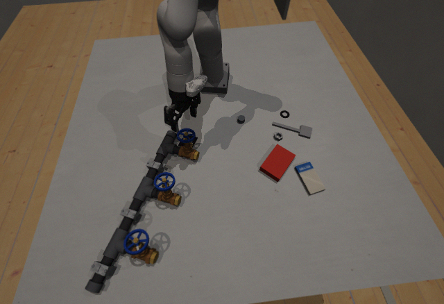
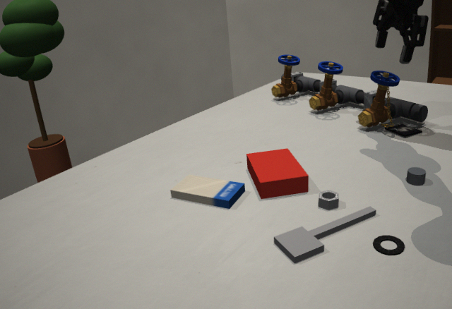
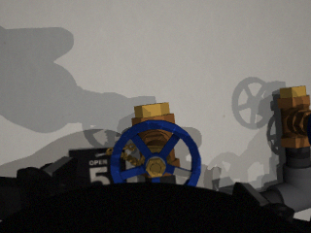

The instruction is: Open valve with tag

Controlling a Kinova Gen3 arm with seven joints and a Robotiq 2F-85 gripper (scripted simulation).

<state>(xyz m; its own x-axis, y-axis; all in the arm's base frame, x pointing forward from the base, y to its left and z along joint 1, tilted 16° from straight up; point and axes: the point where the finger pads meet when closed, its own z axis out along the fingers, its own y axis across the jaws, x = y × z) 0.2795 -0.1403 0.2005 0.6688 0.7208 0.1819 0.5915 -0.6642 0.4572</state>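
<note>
My hand is 30 mm past the black tag and 180 mm above it. Also, from my hand: red block: 140 mm ahead, 300 mm to the left, 170 mm below; then small grey cylinder: 90 mm behind, 230 mm to the left, 170 mm below; then grey paddle-shaped tool: 20 mm ahead, 430 mm to the left, 180 mm below.
</note>
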